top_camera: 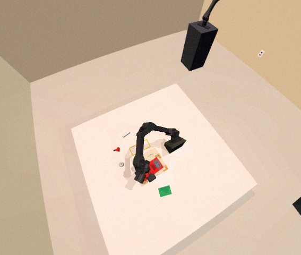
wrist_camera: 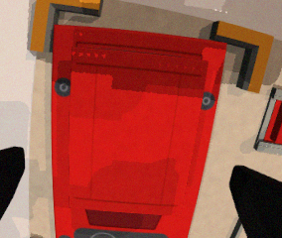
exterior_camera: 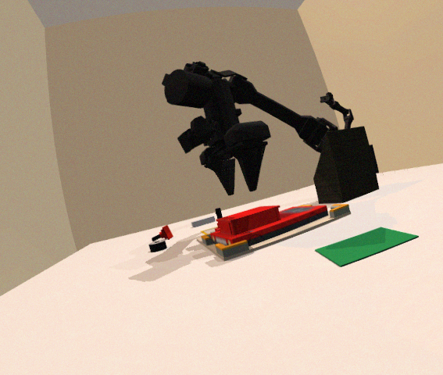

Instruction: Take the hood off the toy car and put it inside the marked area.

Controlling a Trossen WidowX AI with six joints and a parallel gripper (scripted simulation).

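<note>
Now: gripper tip 50 mm above the hood. Also, from my gripper tip: green patch: 70 mm behind, 200 mm to the left, 80 mm below; then grey bar: 30 mm ahead, 410 mm to the right, 80 mm below; then black wheel: 180 mm ahead, 160 mm to the right, 80 mm below.
</note>
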